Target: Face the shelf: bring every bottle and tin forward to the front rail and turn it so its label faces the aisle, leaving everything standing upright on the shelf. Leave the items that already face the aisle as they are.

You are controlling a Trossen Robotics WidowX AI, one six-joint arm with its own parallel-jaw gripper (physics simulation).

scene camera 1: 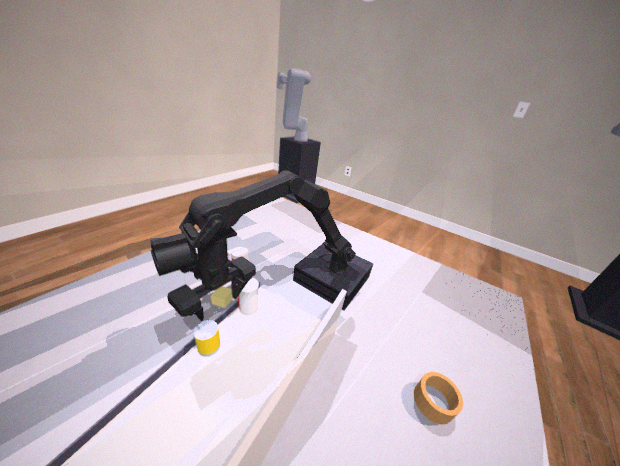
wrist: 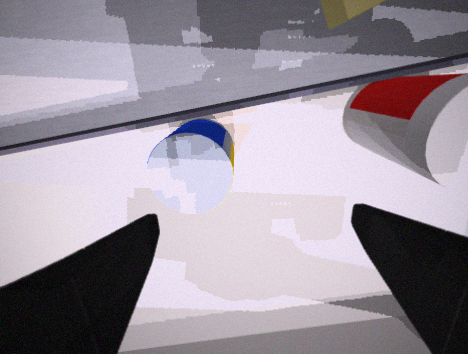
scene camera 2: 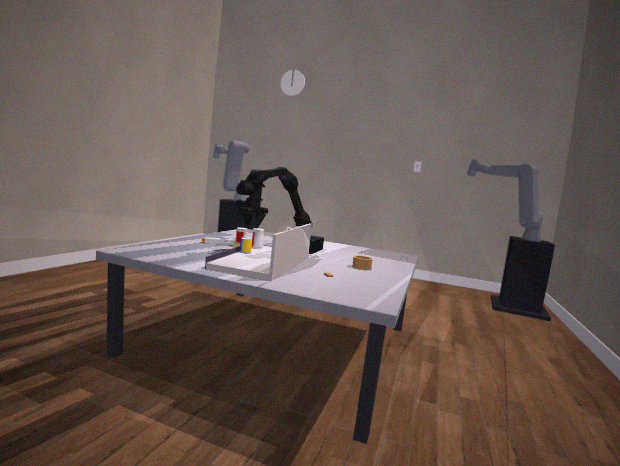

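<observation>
A short tin with a pale top stands upright on the shelf near the dark front rail. Its blue patch is on the rail side and its yellow patch to one side. A white bottle stands upright beside it, its red patch towards the rail. Another red and white item shows farther back; its footing is hidden. My gripper is open and empty above the shelf, the tin ahead of its left finger in the wrist view.
The shelf's upright panel rises opposite the rail. A yellow block lies beyond the rail. An orange ring and a small orange piece lie on the table behind the panel.
</observation>
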